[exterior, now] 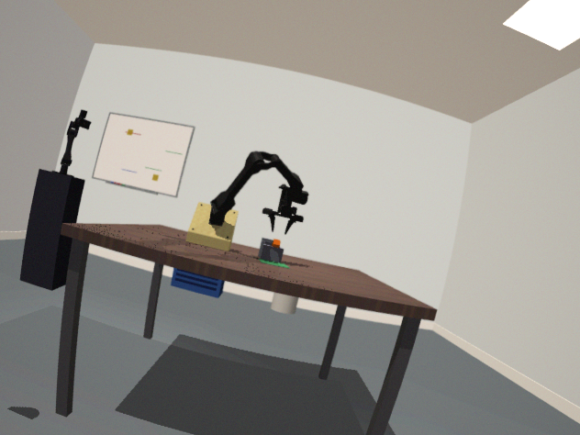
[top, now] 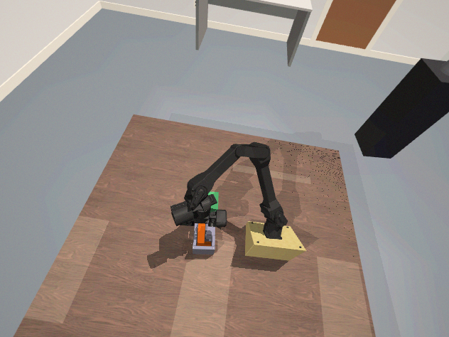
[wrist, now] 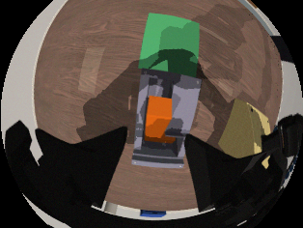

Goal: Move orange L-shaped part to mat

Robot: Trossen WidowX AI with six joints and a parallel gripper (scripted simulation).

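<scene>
Now: gripper tip 9 cm above the orange L-shaped part, 3 cm to the right of it and 2 cm past it. Round my gripper tip: green mat: 14 cm to the right, 14 cm below, 1 cm behind.
</scene>
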